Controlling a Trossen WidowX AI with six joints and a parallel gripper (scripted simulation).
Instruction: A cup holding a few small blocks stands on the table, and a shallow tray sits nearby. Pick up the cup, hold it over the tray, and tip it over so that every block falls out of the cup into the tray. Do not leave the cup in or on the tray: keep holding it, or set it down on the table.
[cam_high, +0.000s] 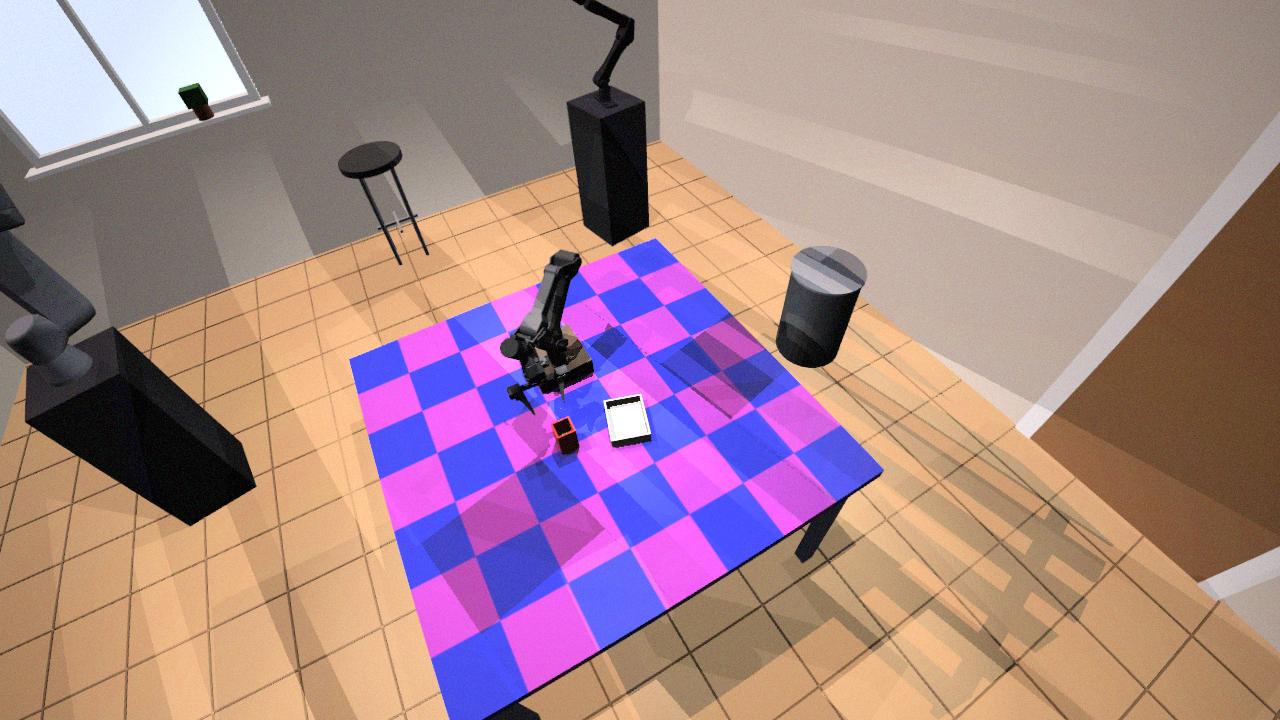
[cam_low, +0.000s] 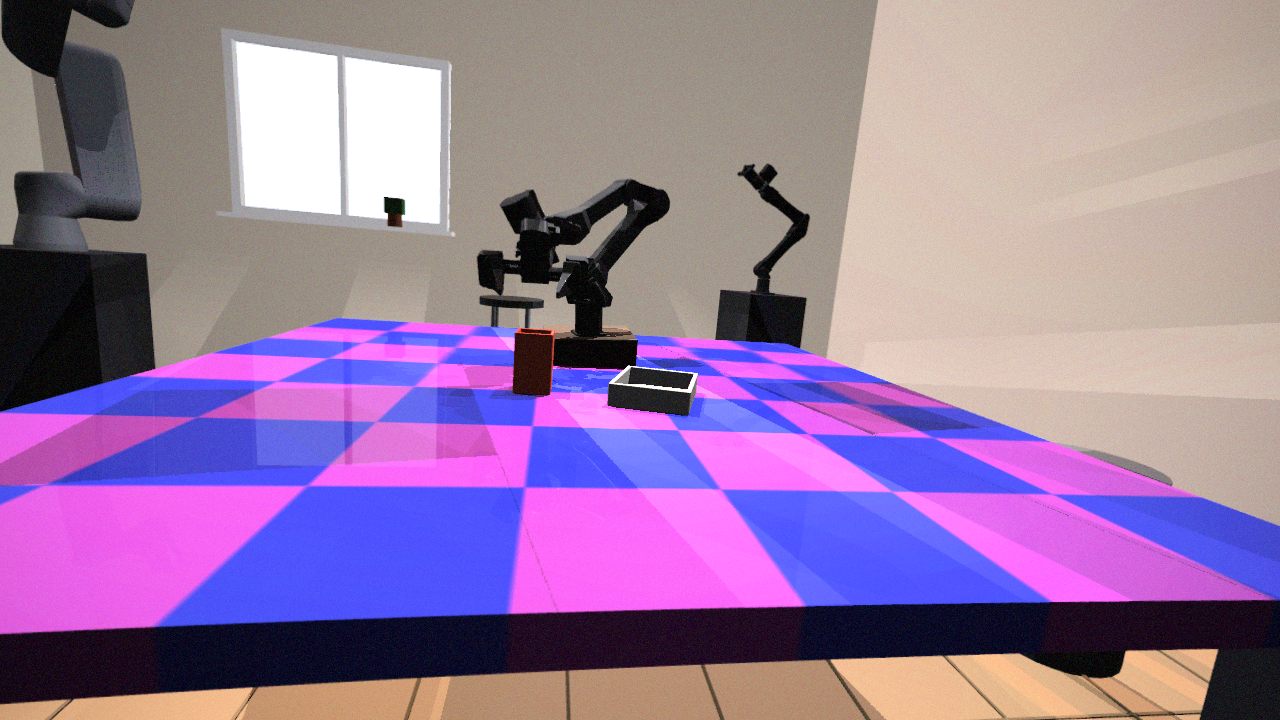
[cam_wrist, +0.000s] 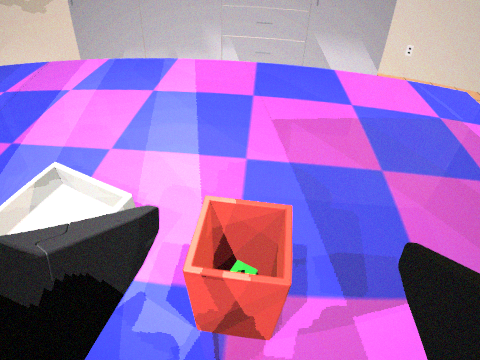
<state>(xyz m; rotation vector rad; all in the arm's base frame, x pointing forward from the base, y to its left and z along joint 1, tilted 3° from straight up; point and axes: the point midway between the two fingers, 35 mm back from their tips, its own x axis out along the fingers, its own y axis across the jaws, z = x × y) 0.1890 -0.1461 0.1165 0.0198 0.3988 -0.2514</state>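
My gripper tip is 11 cm above the green block, 4 cm short of it and 1 cm to the right of it. Round my gripper tip: red square cup (12 cm below, 4 cm ahead, 1 cm to the left); then white shallow tray (19 cm to the left, 15 cm below, 10 cm ahead).
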